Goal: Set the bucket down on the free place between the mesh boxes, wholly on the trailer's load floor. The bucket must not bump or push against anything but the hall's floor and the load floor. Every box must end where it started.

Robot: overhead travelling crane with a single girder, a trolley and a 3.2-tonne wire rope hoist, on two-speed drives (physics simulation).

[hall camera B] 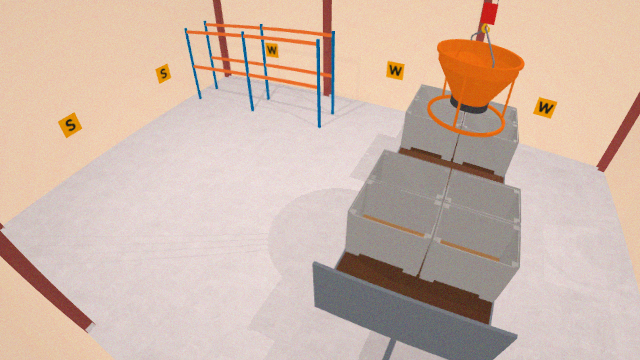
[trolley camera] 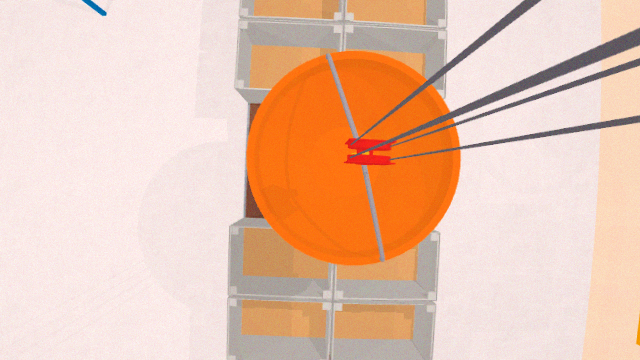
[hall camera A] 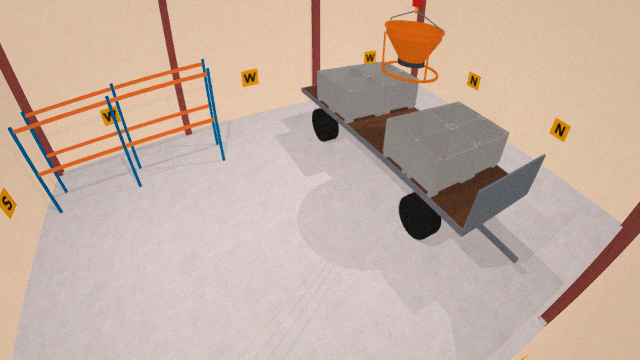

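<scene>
The orange bucket (hall camera A: 414, 42) (hall camera B: 477, 70) (trolley camera: 325, 210) hangs upright in the air, its foot ring above the box tops. My gripper, the hook (hall camera A: 416, 10) (hall camera B: 485, 29) under the red block, holds the bucket's bail. Grey mesh boxes stand on the trailer in a front group (hall camera A: 425, 155) (hall camera B: 385, 245) (trolley camera: 280, 287) and a rear group (hall camera A: 355, 97) (hall camera B: 425, 130) (trolley camera: 242, 60). Between them shows the brown load floor (hall camera A: 370, 131) (hall camera B: 475, 171) (trolley camera: 253, 205). In the trolley view the bucket covers most of that gap and overlaps boxes on both sides.
The grey headboard (hall camera A: 507, 192) (hall camera B: 410, 310) stands at the trailer's front end, beyond the front boxes. A blue and orange rack (hall camera A: 125, 142) (hall camera B: 250, 75) stands apart from the trailer near the W wall. The bucket's round shadow (hall camera A: 335, 225) (hall camera B: 310, 230) (trolley camera: 175, 210) lies beside the trailer.
</scene>
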